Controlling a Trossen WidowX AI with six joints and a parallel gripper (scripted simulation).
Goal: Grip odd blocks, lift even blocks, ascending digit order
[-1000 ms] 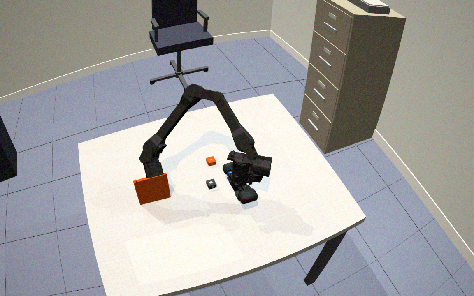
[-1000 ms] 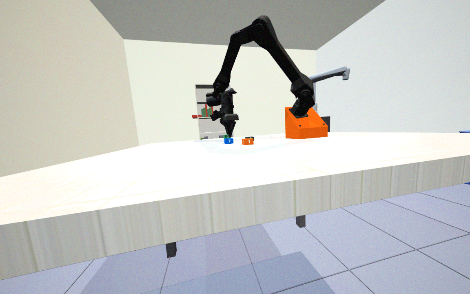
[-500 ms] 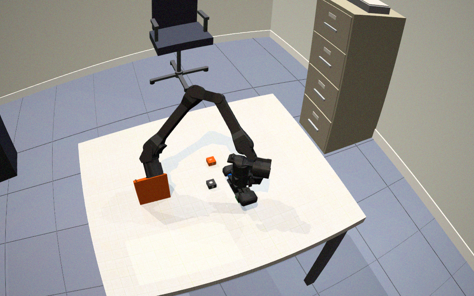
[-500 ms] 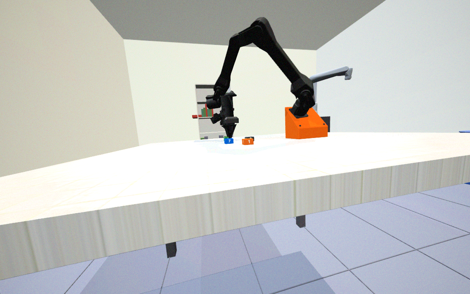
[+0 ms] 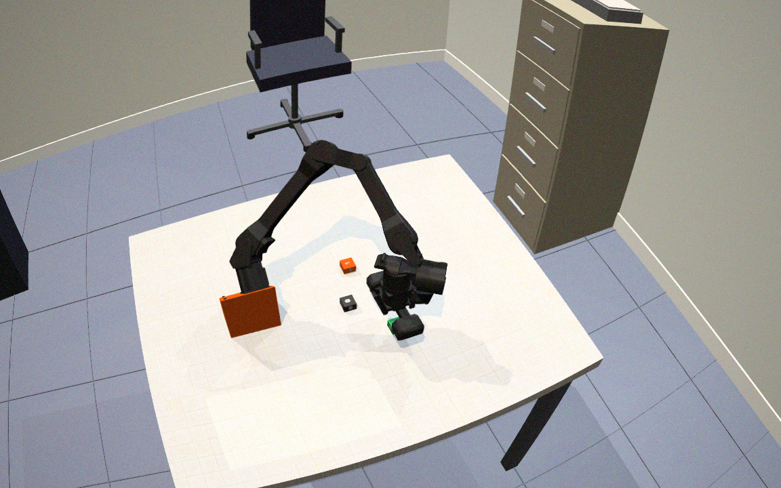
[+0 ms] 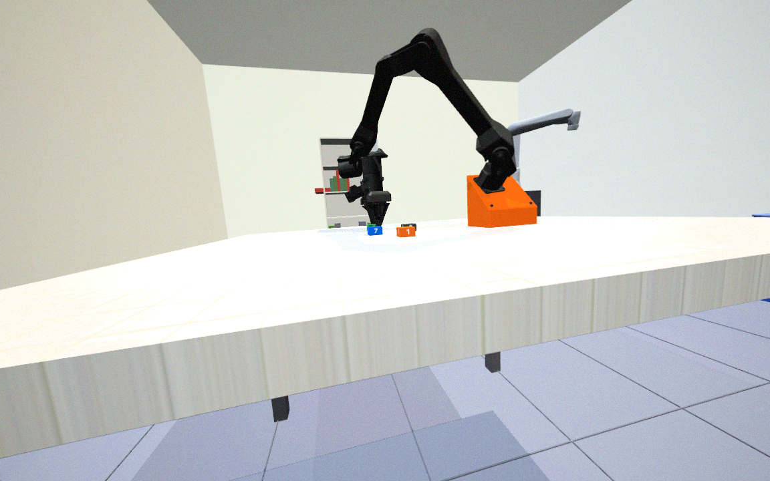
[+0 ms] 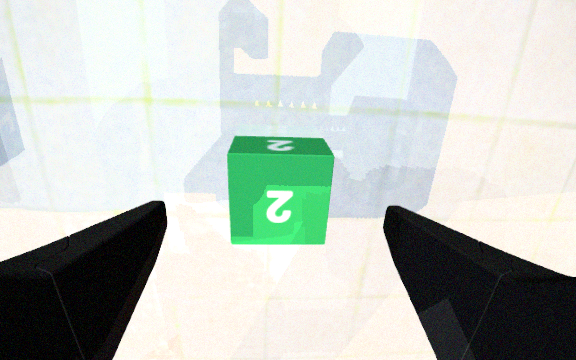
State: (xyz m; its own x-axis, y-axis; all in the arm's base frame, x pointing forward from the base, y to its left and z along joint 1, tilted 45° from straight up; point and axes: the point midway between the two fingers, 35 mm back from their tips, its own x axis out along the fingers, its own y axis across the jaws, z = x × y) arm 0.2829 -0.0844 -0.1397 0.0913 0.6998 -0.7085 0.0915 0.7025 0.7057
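Right now my gripper tip is 1 cm short of the green block. The rest, counted from my gripper tip: orange block 22 cm to the left; then blue block 12 cm to the left, 4 cm ahead.
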